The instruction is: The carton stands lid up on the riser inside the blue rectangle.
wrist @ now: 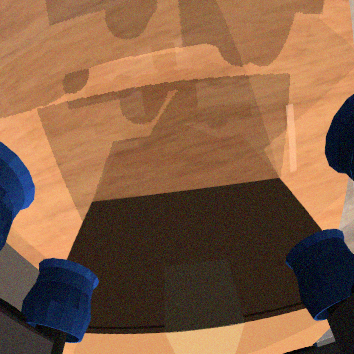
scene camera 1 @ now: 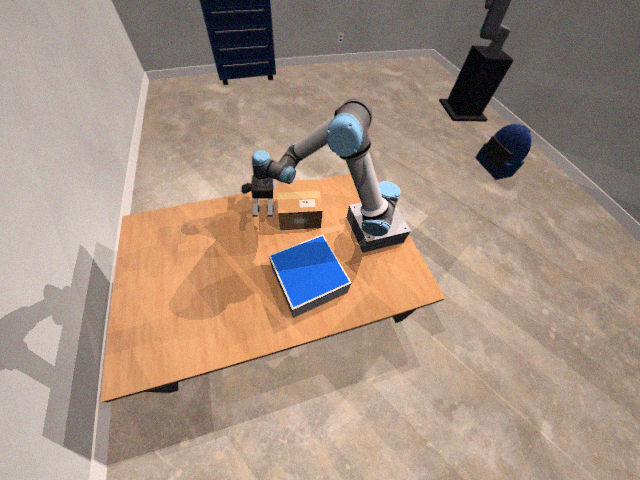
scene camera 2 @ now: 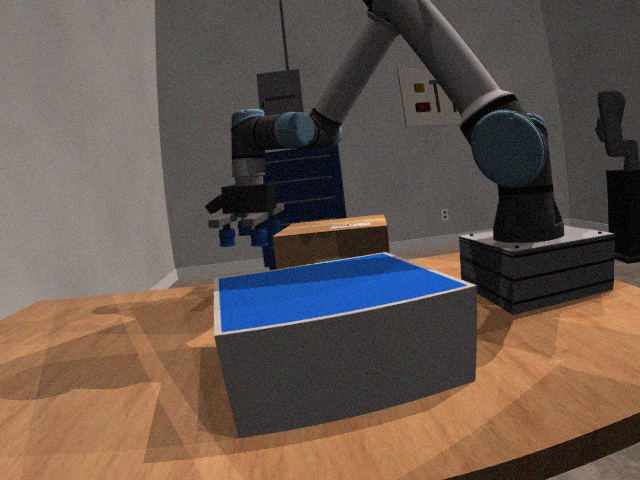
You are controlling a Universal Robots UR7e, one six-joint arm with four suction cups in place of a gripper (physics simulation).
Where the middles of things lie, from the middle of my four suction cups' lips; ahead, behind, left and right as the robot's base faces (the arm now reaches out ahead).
Right now my suction cup is 18 cm past the brown cardboard carton (scene camera 2: 299, 244), 1 cm to the left of it and 7 cm above it.
